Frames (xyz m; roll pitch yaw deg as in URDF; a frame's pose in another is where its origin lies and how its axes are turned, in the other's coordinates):
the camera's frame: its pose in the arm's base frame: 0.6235 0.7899 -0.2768 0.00 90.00 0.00
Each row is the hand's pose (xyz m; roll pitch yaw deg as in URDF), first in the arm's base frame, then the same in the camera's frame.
Working: the arm's base frame: its pose in the camera's frame: -0.2768 -0.7899 -0.6235 0.00 -90.00 0.00

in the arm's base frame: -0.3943 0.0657 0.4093 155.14 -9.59 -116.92
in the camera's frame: -0.6861 -0.7242 -1.0178 -119.70 26.51 -100.73
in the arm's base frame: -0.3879 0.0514 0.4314 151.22 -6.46 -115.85
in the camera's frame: -0.7082 -0.7385 -1.0114 -121.90 25.67 -97.17
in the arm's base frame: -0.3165 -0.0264 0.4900 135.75 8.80 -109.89
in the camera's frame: -0.7668 -0.8163 -0.9400 -131.08 19.65 -80.65
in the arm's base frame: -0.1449 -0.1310 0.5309 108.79 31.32 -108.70
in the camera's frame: -0.8077 -0.9209 -0.7684 -151.23 15.90 -57.28
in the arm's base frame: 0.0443 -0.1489 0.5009 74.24 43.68 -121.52
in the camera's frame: -0.7777 -0.9388 -0.5792 -172.80 22.22 -41.75
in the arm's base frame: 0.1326 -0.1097 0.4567 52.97 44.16 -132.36
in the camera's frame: -0.7335 -0.8996 -0.4909 175.40 28.91 -37.27
